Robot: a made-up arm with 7 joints. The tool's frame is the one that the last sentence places.
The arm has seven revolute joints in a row. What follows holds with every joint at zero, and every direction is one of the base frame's. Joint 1 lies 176 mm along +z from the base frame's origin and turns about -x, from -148.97 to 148.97 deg. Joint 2 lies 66 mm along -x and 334 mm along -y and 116 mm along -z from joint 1 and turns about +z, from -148.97 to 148.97 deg. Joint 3 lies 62 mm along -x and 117 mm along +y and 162 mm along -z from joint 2 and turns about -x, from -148.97 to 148.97 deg. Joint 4 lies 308 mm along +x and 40 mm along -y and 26 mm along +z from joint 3 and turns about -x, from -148.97 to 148.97 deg. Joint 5 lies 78 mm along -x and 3 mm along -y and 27 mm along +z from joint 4 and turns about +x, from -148.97 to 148.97 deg. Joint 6 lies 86 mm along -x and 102 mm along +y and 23 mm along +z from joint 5 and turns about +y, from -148.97 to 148.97 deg. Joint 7 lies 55 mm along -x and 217 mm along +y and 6 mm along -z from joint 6 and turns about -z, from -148.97 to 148.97 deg. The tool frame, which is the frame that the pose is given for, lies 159 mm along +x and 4 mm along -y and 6 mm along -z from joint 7; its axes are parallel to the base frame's.
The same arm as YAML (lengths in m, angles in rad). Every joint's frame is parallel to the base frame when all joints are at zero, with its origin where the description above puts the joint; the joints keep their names.
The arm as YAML. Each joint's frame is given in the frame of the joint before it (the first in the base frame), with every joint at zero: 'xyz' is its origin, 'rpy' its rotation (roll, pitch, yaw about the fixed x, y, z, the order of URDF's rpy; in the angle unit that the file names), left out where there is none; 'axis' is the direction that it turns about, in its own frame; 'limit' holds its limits. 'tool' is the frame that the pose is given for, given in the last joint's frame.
units:
  length: m
  angle: rad
joints:
  - name: joint 1
    type: revolute
    origin:
      xyz: [0.0, 0.0, 0.176]
    axis: "-x"
    limit:
      lower: -2.6
      upper: 2.6
  - name: joint 2
    type: revolute
    origin:
      xyz: [-0.066, -0.334, -0.116]
    axis: "+z"
    limit:
      lower: -2.6
      upper: 2.6
  - name: joint 3
    type: revolute
    origin:
      xyz: [-0.062, 0.117, -0.162]
    axis: "-x"
    limit:
      lower: -2.6
      upper: 2.6
  - name: joint 4
    type: revolute
    origin:
      xyz: [0.308, -0.04, 0.026]
    axis: "-x"
    limit:
      lower: -2.6
      upper: 2.6
  - name: joint 5
    type: revolute
    origin:
      xyz: [-0.078, -0.003, 0.027]
    axis: "+x"
    limit:
      lower: -2.6
      upper: 2.6
  - name: joint 6
    type: revolute
    origin:
      xyz: [-0.086, 0.102, 0.023]
    axis: "+y"
    limit:
      lower: -2.6
      upper: 2.6
  - name: joint 7
    type: revolute
    origin:
      xyz: [-0.055, 0.217, -0.006]
    axis: "-z"
    limit:
      lower: -2.6
      upper: 2.6
tool:
  origin:
    xyz: [0.159, -0.004, -0.006]

